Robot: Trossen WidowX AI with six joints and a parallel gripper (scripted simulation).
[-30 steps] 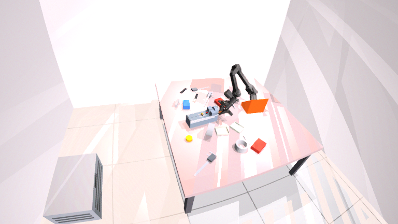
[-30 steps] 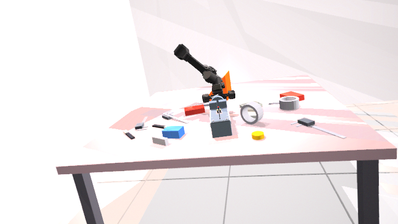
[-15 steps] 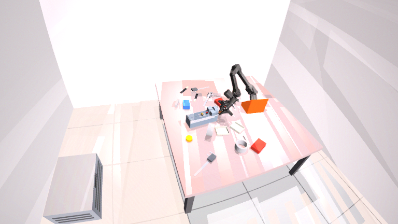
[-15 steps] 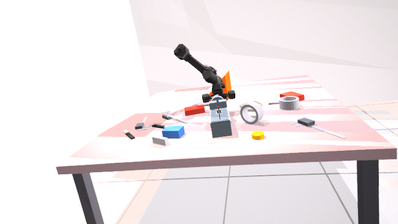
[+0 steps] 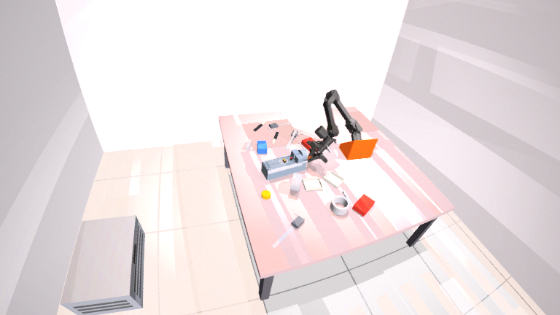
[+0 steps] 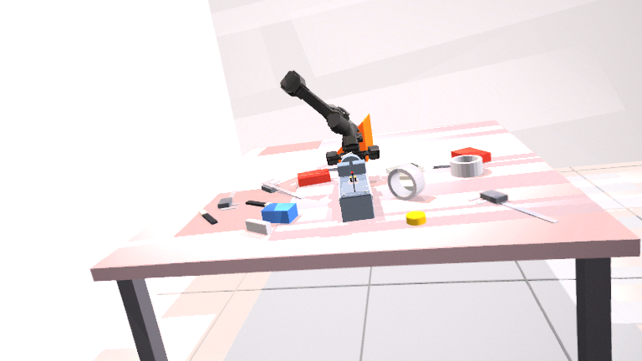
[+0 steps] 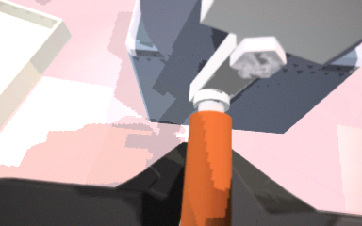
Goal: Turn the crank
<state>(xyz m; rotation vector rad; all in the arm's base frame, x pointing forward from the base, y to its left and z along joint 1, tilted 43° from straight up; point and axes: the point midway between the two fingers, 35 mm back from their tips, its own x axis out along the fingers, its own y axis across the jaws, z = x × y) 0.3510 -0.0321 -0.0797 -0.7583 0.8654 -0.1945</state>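
Right now the orange handle is 2 cm behind my gripper tip and 2 cm above it. From my gripper tip the other things lie so: red pointer (12 cm ahead, 5 cm above, 1 cm to the left); yellow disc (32 cm ahead, 19 cm to the left, 3 cm below); blue block (24 cm ahead, 21 cm to the right, 2 cm below).
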